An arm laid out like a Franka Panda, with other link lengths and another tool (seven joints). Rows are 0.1 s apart.
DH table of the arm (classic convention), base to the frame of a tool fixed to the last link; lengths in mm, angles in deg. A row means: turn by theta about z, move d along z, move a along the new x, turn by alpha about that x. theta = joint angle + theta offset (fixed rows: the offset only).
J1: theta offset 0  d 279.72  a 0  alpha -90
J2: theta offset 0  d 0  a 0  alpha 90
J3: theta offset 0  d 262.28  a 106.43  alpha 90
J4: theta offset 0  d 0  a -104.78  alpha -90
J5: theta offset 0  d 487.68  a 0  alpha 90
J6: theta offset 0  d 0  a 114.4  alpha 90
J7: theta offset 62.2  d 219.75  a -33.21  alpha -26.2
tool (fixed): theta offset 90  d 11.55  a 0  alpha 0
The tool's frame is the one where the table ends.
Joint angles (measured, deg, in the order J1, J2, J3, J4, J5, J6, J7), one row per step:
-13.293 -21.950 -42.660 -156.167 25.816 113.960 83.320
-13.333 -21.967 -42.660 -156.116 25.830 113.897 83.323
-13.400 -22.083 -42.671 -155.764 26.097 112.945 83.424
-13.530 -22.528 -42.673 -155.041 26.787 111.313 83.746
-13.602 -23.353 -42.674 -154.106 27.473 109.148 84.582
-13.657 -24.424 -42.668 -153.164 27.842 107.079 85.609
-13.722 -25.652 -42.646 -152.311 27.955 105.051 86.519
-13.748 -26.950 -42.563 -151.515 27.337 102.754 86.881
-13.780 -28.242 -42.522 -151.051 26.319 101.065 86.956
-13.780 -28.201 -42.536 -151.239 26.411 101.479 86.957
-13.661 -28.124 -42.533 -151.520 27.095 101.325 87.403
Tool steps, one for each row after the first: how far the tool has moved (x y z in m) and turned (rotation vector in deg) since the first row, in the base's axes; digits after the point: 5 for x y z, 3 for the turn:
0.00003 -0.00047 0.00055 0.018 -0.037 -0.034
0.00098 0.00006 0.00470 0.691 -0.203 0.012
0.00448 -0.00033 0.01517 1.850 -0.808 -0.189
0.00952 -0.00021 0.03056 3.334 -1.469 -0.407
0.01440 -0.00060 0.04766 4.542 -2.118 -0.493
0.01829 -0.00037 0.06518 5.546 -2.817 -0.261
0.01976 0.00218 0.08189 6.153 -3.454 1.100
0.01921 0.00449 0.09476 6.196 -3.979 2.592
0.01942 0.00422 0.09294 6.088 -3.982 2.334
0.02043 0.00829 0.09154 6.983 -3.757 1.905

